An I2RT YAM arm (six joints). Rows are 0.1 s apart.
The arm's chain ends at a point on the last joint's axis. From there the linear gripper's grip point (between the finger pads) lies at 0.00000 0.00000 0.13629 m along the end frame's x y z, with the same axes.
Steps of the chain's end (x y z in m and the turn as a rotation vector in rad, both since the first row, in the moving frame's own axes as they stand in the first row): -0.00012 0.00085 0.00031 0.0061 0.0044 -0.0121; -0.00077 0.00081 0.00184 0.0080 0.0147 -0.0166; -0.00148 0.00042 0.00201 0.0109 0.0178 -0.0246; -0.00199 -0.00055 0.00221 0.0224 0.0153 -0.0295; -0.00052 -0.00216 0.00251 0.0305 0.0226 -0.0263
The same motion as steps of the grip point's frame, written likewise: 0.00047 0.00002 0.00031 0.0061 0.0044 -0.0121; 0.00122 -0.00030 0.00182 0.0080 0.0147 -0.0166; 0.00093 -0.00110 0.00198 0.0109 0.0178 -0.0246; 0.00005 -0.00363 0.00216 0.0224 0.0153 -0.0295; 0.00250 -0.00636 0.00241 0.0305 0.0226 -0.0263
